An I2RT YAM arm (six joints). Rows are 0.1 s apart.
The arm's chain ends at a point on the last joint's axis. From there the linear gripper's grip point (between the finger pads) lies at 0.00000 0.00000 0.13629 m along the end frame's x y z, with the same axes.
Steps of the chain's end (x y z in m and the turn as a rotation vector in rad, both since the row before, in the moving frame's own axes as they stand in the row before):
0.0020 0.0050 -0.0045 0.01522 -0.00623 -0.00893
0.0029 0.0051 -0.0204 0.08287 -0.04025 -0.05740
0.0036 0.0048 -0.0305 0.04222 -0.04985 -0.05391
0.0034 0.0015 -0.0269 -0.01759 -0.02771 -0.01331
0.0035 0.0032 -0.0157 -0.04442 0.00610 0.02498
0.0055 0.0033 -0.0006 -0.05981 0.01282 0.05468
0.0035 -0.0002 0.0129 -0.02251 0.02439 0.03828
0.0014 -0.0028 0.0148 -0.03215 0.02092 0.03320
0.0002 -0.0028 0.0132 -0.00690 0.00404 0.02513
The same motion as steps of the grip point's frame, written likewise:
0.0011 0.0029 -0.0045 0.01522 -0.00623 -0.00893
-0.0029 -0.0060 -0.0210 0.08287 -0.04025 -0.05740
-0.0033 -0.0008 -0.0308 0.04222 -0.04985 -0.05391
-0.0004 0.0039 -0.0270 -0.01759 -0.02771 -0.01331
0.0043 0.0093 -0.0158 -0.04442 0.00610 0.02498
0.0070 0.0115 -0.0009 -0.05981 0.01282 0.05468
0.0068 0.0029 0.0128 -0.02251 0.02439 0.03828
0.0042 0.0016 0.0147 -0.03215 0.02092 0.03320
0.0007 -0.0019 0.0132 -0.00690 0.00404 0.02513

